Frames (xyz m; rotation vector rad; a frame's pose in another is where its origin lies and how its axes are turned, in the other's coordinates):
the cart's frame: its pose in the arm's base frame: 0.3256 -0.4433 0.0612 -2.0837 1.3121 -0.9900
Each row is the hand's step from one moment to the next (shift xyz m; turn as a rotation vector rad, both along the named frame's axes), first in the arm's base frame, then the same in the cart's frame.
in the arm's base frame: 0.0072 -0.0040 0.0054 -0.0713 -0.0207 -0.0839
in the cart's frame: 0.0073 -0.0062 0.0022 -0.0279 0.1084 -0.0041
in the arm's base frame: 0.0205 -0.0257 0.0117 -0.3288 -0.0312 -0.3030
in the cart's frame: 0.0327 -0.0089 0.0083 -0.1600 0.4128 -0.0699
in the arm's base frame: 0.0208 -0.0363 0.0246 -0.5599 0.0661 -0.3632
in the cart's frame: 0.0465 -0.0138 0.0003 -0.3315 0.5433 -0.2115
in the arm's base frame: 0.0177 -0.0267 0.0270 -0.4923 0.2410 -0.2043
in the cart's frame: 0.0377 -0.0179 -0.0035 -0.4203 0.3180 -0.2537
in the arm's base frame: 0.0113 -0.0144 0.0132 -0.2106 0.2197 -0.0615
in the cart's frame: 0.0204 -0.0096 0.0004 -0.2771 0.0682 -0.1222
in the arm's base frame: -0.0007 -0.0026 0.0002 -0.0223 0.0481 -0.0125
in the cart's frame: 0.0022 0.0013 -0.0007 -0.0538 0.0010 -0.0087
